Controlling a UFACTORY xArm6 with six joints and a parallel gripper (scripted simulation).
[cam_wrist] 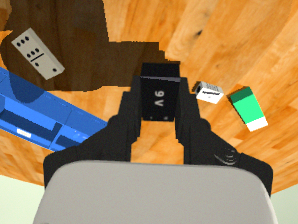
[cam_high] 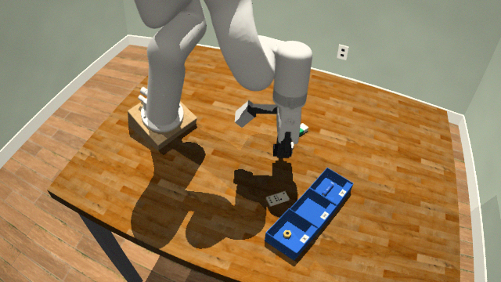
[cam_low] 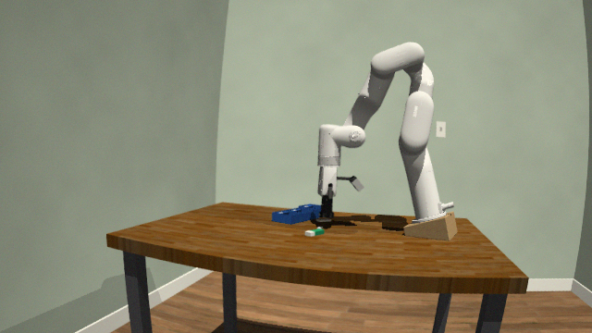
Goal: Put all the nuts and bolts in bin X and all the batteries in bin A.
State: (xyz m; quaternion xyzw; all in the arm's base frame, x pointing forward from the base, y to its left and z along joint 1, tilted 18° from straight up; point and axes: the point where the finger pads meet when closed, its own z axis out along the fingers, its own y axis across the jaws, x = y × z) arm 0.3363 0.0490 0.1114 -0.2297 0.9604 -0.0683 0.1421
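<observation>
My hand is 15 cm short of the blue battery, 5 cm above it and 4 cm to the left of it. Round my hand: black block battery 1 cm below, 1 cm ahead; white domino 11 cm to the right, 5 cm below, 4 cm ahead; grey piece 6 cm to the left, 5 cm below.
</observation>
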